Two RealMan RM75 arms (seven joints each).
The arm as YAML. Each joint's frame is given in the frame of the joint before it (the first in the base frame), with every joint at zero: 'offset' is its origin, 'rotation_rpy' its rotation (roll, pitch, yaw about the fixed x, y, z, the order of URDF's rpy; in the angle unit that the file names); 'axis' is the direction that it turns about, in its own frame. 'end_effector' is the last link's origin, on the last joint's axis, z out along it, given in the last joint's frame.
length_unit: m
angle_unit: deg
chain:
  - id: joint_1
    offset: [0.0, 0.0, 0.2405]
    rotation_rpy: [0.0, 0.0, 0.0]
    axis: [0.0, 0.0, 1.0]
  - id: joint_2
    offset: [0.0, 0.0, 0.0]
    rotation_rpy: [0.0, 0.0, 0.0]
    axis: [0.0, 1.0, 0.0]
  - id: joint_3
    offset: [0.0, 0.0, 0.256]
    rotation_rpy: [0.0, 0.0, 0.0]
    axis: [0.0, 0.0, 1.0]
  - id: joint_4
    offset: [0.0, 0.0, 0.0]
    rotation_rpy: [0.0, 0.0, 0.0]
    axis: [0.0, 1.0, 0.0]
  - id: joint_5
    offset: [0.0, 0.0, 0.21]
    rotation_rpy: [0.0, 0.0, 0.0]
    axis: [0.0, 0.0, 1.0]
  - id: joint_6
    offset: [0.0, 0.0, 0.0]
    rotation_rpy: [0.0, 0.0, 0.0]
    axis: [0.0, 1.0, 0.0]
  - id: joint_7
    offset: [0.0, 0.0, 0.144]
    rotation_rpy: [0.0, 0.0, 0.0]
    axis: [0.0, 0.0, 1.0]
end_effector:
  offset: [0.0, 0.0, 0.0]
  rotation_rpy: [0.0, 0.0, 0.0]
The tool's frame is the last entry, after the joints.
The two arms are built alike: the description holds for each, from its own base.
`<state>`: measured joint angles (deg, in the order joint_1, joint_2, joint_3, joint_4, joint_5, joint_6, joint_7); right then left.
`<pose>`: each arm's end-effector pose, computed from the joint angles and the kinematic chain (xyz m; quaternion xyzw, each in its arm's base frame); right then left.
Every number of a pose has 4 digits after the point. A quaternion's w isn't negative.
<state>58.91 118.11 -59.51 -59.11 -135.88 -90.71 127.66 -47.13 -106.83 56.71 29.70 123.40 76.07 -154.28</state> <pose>0.0639 0.4141 0.0077 -0.9800 0.1806 -0.0167 0.0819 -0.2363 0.4156 0.0290 -0.7422 -0.6577 -0.0765 0.1040</pose>
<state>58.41 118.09 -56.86 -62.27 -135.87 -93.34 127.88 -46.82 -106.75 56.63 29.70 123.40 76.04 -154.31</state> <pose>0.0611 0.4124 0.0218 -0.9798 0.1804 -0.0024 0.0865 -0.2388 0.4147 0.0298 -0.7400 -0.6599 -0.0770 0.1051</pose>
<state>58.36 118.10 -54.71 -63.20 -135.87 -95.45 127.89 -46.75 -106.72 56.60 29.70 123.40 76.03 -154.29</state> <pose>0.0616 0.4103 0.0288 -0.9792 0.1859 0.0056 0.0814 -0.2393 0.4145 0.0301 -0.7396 -0.6603 -0.0772 0.1055</pose>
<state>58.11 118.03 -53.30 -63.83 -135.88 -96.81 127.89 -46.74 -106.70 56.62 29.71 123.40 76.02 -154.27</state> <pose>0.0636 0.4089 0.0339 -0.9783 0.1910 0.0105 0.0791 -0.2395 0.4145 0.0303 -0.7397 -0.6601 -0.0771 0.1058</pose>
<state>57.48 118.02 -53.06 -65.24 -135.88 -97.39 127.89 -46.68 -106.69 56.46 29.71 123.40 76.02 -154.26</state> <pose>0.0649 0.4076 0.0382 -0.9783 0.1891 0.0118 0.0838 -0.2398 0.4145 0.0307 -0.7390 -0.6607 -0.0783 0.1060</pose>
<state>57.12 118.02 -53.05 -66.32 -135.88 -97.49 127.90 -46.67 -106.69 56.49 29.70 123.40 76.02 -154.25</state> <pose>0.0647 0.4073 0.0410 -0.9784 0.1857 0.0129 0.0896 -0.2400 0.4144 0.0306 -0.7390 -0.6607 -0.0780 0.1060</pose>
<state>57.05 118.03 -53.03 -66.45 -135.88 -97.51 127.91 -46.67 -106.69 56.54 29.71 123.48 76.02 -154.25</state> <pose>0.0648 0.4072 0.0414 -0.9784 0.1857 0.0132 0.0902 -0.2401 0.4143 0.0305 -0.7393 -0.6605 -0.0770 0.1063</pose>
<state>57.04 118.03 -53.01 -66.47 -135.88 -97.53 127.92 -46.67 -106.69 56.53 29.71 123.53 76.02 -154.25</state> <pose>0.0649 0.4072 0.0415 -0.9783 0.1858 0.0132 0.0902 -0.2402 0.4143 0.0305 -0.7393 -0.6605 -0.0767 0.1065</pose>
